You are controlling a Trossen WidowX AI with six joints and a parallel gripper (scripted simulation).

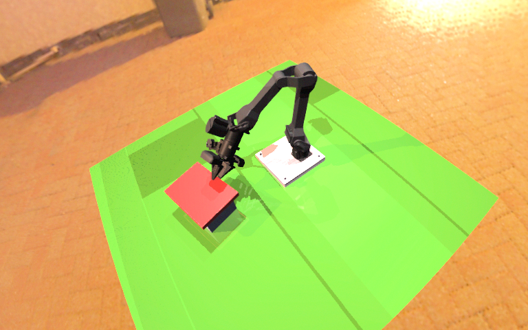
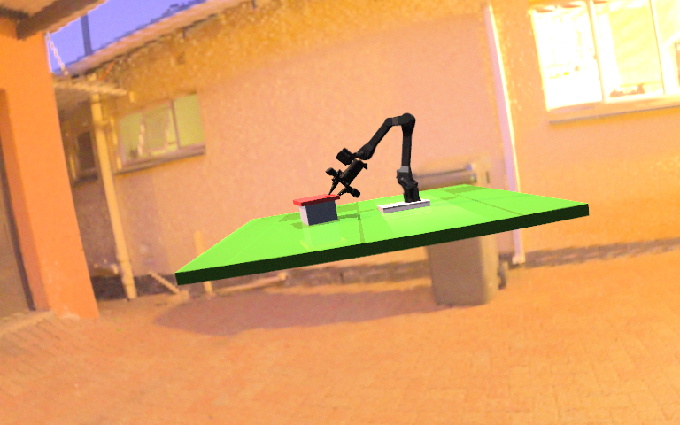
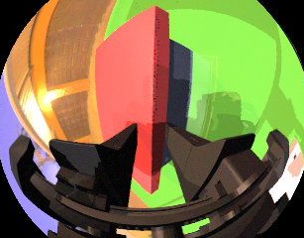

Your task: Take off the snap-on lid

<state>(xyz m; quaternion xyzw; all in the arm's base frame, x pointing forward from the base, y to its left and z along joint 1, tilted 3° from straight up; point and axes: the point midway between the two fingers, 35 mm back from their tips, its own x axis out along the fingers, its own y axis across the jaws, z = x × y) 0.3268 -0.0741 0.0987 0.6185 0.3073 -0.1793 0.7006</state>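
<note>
Now: gripper tip 7 cm short of the red lid and 1 cm to the right of it. From my gripper tip the other things lie so: storage box (7 cm ahead, 4 cm below, 1 cm to the left).
</note>
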